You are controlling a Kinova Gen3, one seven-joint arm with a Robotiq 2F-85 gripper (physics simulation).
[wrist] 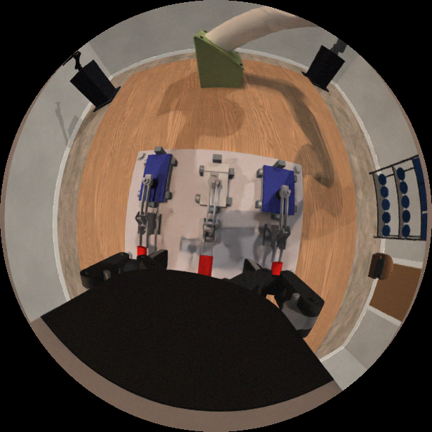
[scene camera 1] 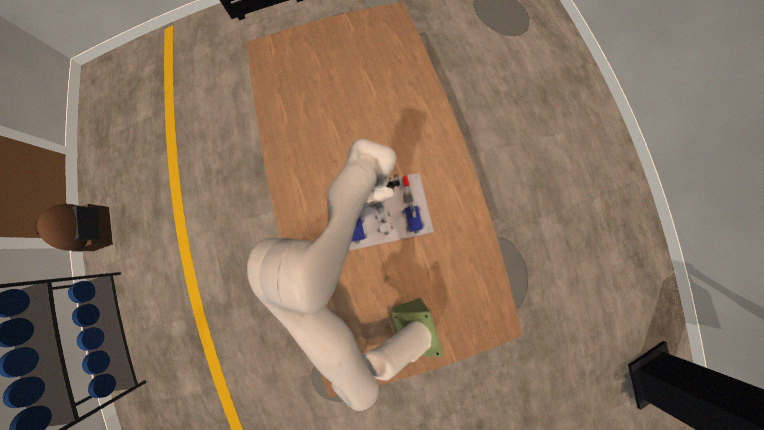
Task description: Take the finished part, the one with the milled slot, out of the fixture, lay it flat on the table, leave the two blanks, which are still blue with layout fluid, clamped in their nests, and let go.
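Where they show: arm's base at its link origin: (scene camera 1: 419, 333).
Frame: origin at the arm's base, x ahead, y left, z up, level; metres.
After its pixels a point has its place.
The finished part (scene camera 1: 383, 228) @(x 0.370, y -0.008, z -0.100 m) (wrist: 223, 191) is pale and lies in the middle nest of the light fixture plate (scene camera 1: 425, 200) @(x 0.419, y -0.195, z -0.126 m) (wrist: 190, 160). The middle toggle clamp (wrist: 210, 227) reaches over it; whether its tip presses, I cannot tell. The slot is not clear to see. One blue blank (scene camera 1: 413, 220) @(x 0.362, y -0.123, z -0.110 m) (wrist: 160, 172) sits in the nest at the left of the wrist view, the other blue blank (scene camera 1: 358, 230) @(x 0.394, y 0.080, z -0.105 m) (wrist: 274, 182) at its right, each under a clamp arm. My gripper (wrist: 204, 263) is open and empty. In the wrist view the middle clamp's red handle (wrist: 205, 263) shows between the fingers.
Red handles of the side clamps (wrist: 142, 251) (wrist: 277, 268) show near my fingers in the wrist view. The wooden table (scene camera 1: 342, 85) @(x 1.015, y -0.048, z -0.141 m) (wrist: 120, 125) surrounds the fixture. The green arm base (scene camera 1: 417, 309) @(x 0.077, y -0.022, z -0.014 m) (wrist: 220, 72) stands at one end. My arm hides part of the fixture in the scene view.
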